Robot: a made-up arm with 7 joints. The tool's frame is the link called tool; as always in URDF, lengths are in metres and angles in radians. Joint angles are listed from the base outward.
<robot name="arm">
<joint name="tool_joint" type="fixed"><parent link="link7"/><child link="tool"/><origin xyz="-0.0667 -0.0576 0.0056" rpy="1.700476 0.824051 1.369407"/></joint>
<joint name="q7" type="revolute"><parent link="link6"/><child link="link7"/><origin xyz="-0.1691 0.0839 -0.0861"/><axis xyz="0 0 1"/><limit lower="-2.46" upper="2.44"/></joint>
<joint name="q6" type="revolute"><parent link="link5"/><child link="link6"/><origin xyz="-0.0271 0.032 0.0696"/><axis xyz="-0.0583 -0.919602 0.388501"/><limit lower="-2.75" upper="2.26"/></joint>
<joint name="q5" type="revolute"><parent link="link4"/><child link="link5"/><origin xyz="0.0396 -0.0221 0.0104"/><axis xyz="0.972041 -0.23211 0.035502"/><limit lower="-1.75" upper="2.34"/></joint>
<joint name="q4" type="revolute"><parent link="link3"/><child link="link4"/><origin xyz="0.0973 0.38 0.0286"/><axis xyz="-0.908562 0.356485 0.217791"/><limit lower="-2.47" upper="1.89"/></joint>
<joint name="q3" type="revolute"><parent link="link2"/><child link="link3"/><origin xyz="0.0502 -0.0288 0.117"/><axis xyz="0 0 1"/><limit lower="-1.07" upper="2"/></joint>
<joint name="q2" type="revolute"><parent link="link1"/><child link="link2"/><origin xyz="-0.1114 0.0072 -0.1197"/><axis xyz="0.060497 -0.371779 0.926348"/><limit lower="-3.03" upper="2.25"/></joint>
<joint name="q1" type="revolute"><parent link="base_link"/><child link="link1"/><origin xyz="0.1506 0.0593 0.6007"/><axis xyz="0 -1 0"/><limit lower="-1.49" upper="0.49"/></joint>
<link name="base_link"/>
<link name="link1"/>
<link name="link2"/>
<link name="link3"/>
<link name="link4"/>
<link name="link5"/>
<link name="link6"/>
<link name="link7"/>
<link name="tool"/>
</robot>
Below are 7 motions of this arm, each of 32 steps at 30 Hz.
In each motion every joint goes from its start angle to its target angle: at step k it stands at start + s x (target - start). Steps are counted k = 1, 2, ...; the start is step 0. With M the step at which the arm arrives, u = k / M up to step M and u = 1 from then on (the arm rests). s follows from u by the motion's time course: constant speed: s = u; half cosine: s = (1 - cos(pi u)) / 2; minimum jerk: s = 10 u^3 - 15 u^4 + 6 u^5.
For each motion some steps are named. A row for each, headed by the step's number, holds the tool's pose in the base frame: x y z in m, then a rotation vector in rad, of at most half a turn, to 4 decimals.
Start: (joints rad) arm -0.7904 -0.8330 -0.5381 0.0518 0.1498 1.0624 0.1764
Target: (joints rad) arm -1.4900 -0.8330 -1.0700 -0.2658 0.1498 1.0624 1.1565
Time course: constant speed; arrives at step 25
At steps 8, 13, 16, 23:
8: 0.0932 -0.0395 0.2696 0.1046 1.8490 -0.6248
13: 0.0573 -0.0895 0.2836 -0.0614 2.0698 -0.6442
16: 0.0376 -0.1191 0.2962 -0.1655 2.2048 -0.6523
23: -0.0004 -0.1861 0.3355 -0.4238 2.5248 -0.6613

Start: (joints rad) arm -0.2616 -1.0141 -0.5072 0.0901 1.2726 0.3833 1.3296
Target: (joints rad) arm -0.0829 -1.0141 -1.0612 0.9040 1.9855 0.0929 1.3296
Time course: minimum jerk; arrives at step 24
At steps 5, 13, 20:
5: 0.4369 0.0123 0.3717 0.4527 0.8641 0.2265
13: 0.4434 -0.0857 0.4160 0.6309 0.7405 0.1185
20: 0.4330 -0.1583 0.4588 0.7742 0.5938 0.0296

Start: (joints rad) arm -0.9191 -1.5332 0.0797 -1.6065 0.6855 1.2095 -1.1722
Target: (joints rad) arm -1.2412 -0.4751 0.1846 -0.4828 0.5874 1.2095 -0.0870
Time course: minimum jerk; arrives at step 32
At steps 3, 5, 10, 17, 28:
3: 0.3508 -0.0622 0.1636 0.8070 -1.5220 -0.1628
5: 0.3492 -0.0474 0.1573 0.8254 -1.4768 -0.1959
10: 0.3282 0.0565 0.1283 0.9425 -1.1486 -0.3718
17: 0.2188 0.3090 0.1714 1.1715 -0.2015 -0.4639
28: 0.0858 0.4607 0.3726 1.2530 0.8100 0.0133

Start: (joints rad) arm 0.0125 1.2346 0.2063 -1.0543 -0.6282 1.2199 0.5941
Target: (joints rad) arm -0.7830 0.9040 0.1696 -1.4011 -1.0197 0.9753 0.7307
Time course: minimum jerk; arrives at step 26
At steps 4, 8, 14, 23, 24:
4: -0.2486 0.2988 0.4685 -0.5902 -0.1739 2.0377
8: -0.2528 0.3062 0.5164 -0.4741 -0.0252 2.0146
14: -0.2368 0.3261 0.6437 -0.1660 0.4065 1.9462
23: -0.1801 0.3472 0.7593 0.1474 0.8803 1.8636
24: -0.1785 0.3476 0.7614 0.1540 0.8905 1.8617

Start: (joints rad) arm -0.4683 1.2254 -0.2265 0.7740 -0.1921 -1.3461 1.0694
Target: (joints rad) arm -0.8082 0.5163 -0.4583 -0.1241 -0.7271 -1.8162 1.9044
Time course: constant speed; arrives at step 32
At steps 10, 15, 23, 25, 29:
10: -0.1453 0.5220 0.9361 -0.4369 -2.9459 -0.2223
15: -0.0450 0.5635 0.9118 -0.7279 -2.7199 -0.2744
23: 0.1084 0.6013 0.8365 -1.1792 -2.3553 -0.3497
25: 0.1439 0.6050 0.8115 -1.2903 -2.2647 -0.3665
29: 0.2101 0.6053 0.7549 -1.5109 -2.0854 -0.3973

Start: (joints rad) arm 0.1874 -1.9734 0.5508 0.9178 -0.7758 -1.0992 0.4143
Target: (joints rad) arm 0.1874 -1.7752 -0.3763 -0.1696 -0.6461 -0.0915 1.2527
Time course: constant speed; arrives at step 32
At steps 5, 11, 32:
5: 0.6024 0.1280 0.4927 -1.2496 -1.7209 1.4900
11: 0.5846 0.0443 0.4994 -1.6609 -1.7971 1.1871
32: 0.4227 -0.1603 0.4335 2.0101 1.6687 -0.4359

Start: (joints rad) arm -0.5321 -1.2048 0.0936 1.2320 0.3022 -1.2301 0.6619
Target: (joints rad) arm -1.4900 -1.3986 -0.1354 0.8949 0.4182 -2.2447 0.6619
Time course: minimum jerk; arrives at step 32
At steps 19, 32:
19: 0.2756 -0.0068 0.0328 -1.0574 0.0295 1.8462
32: 0.0686 -0.1594 0.0470 -0.9303 0.7365 1.9589

